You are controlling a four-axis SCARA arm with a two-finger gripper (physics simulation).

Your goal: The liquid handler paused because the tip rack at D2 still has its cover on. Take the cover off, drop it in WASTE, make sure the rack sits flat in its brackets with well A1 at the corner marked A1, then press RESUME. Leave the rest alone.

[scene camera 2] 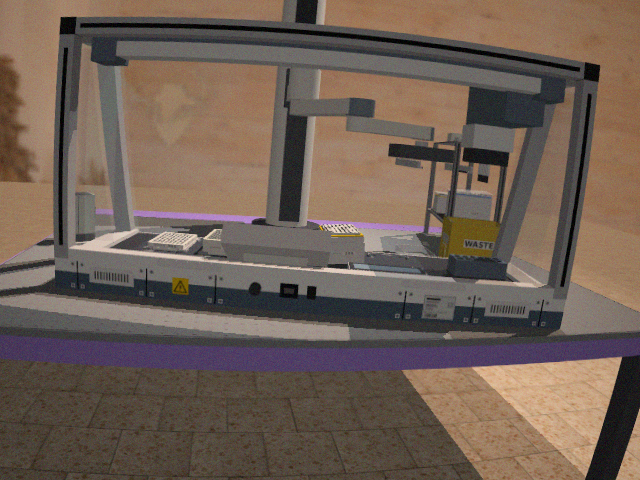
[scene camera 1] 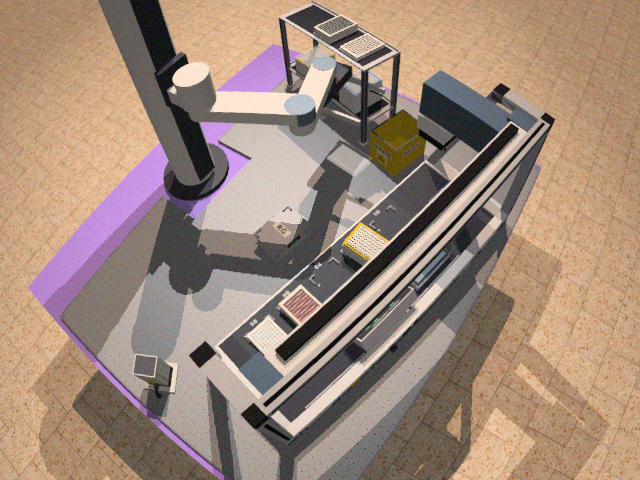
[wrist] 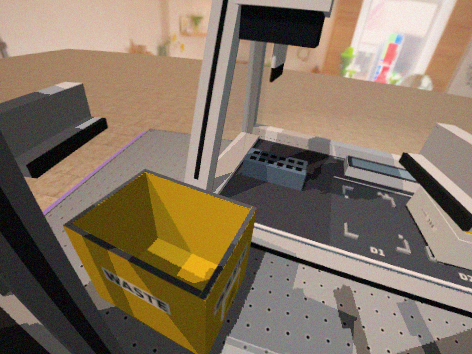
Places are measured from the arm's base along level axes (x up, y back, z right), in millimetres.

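Pixels of known places: gripper, fingertip midpoint: (scene camera 2: 446, 167) (scene camera 1: 372, 106) (wrist: 254, 121); arm's base, link origin: (scene camera 1: 196, 172).
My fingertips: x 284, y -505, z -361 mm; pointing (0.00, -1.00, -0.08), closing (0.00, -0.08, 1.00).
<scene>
For each thing: its top centre in the pictures, then the offset to it from my fingertips. "spot": a spot on its surface instead.
- tip rack, top centre: (scene camera 2: 341, 227) (scene camera 1: 369, 242) dz +328, dx -149, dy -198 mm
- yellow WASTE bin, top centre: (wrist: 166, 216) (scene camera 2: 475, 221) (scene camera 1: 399, 129) dz -81, dx -136, dy -60 mm
- shelf unit, surface spot: (scene camera 1: 364, 105) spot: dz -56, dx -74, dy +63 mm
- RG nest, top centre: (scene camera 1: 281, 228) dz +401, dx -215, dy +64 mm
- red-striped plate, top centre: (scene camera 2: 227, 235) (scene camera 1: 305, 309) dz +576, dx -188, dy -157 mm
- white rack, top centre: (scene camera 2: 173, 238) (scene camera 1: 272, 341) dz +698, dx -205, dy -134 mm
The tip rack (scene camera 1: 366, 242) (scene camera 2: 341, 248) (wrist: 442, 232) at D2 has a yellow rim; its tip grid shows uncovered in both scene views. One finger partly hides it in the wrist view. I cannot tell whether it sits flat or where A1 lies. A clear, shallow cover (scene camera 1: 347, 157) lies on the bench beside the yellow WASTE bin (scene camera 1: 397, 149) (scene camera 2: 467, 235) (wrist: 135, 280). Light patches show on the bin's inside; no cover is discernible there. My gripper (scene camera 2: 432, 165) (wrist: 254, 121) is open and empty, high near the bin and shelf. The RESUME label is not legible.
The shelf unit (scene camera 1: 364, 105) stands behind the bin. The pipetting head (scene camera 1: 460, 111) (scene camera 2: 504, 107) hangs over the deck, under the frame. A blue block (scene camera 2: 476, 266) (wrist: 275, 170) stands beyond D1. An RG nest (scene camera 1: 281, 232), a red-striped plate (scene camera 1: 299, 304) and a white rack (scene camera 1: 267, 335) also show.
</scene>
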